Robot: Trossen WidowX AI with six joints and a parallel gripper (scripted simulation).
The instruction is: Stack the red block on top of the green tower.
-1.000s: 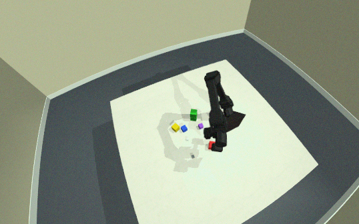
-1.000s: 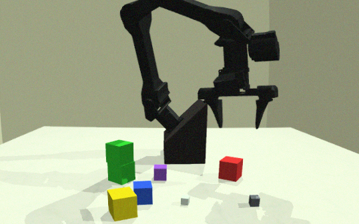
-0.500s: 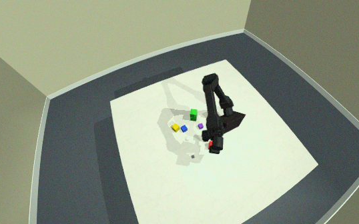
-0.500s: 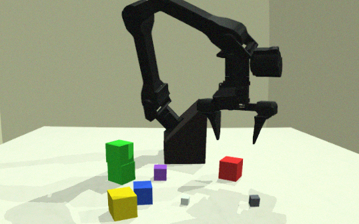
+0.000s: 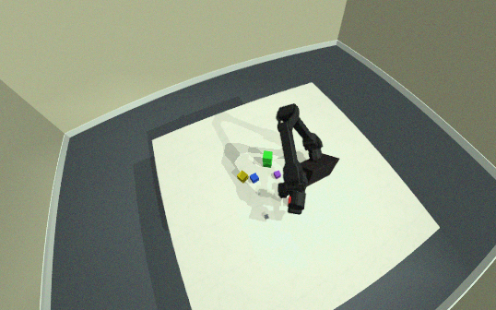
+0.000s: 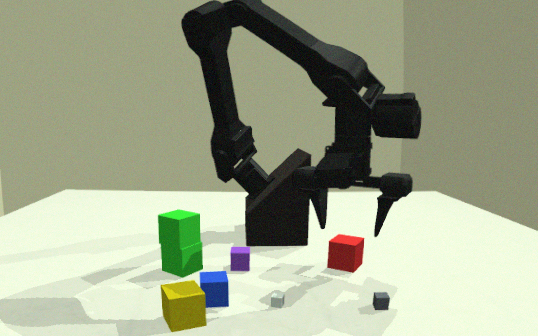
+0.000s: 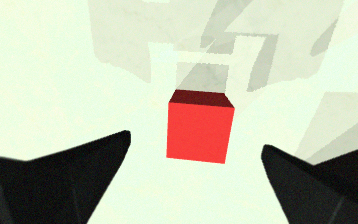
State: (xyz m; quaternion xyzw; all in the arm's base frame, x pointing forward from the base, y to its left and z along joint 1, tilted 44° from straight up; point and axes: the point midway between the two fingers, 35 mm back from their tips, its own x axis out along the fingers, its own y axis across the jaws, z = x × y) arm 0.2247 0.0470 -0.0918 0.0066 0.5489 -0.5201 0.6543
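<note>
The red block is 30 mm below my gripper tip. The rest, counted from my gripper tip: yellow cube 130 mm ahead, 270 mm to the right, 40 mm below; blue cube 90 mm ahead, 230 mm to the right, 40 mm below; purple cube 30 mm behind, 170 mm to the right, 40 mm below.
</note>
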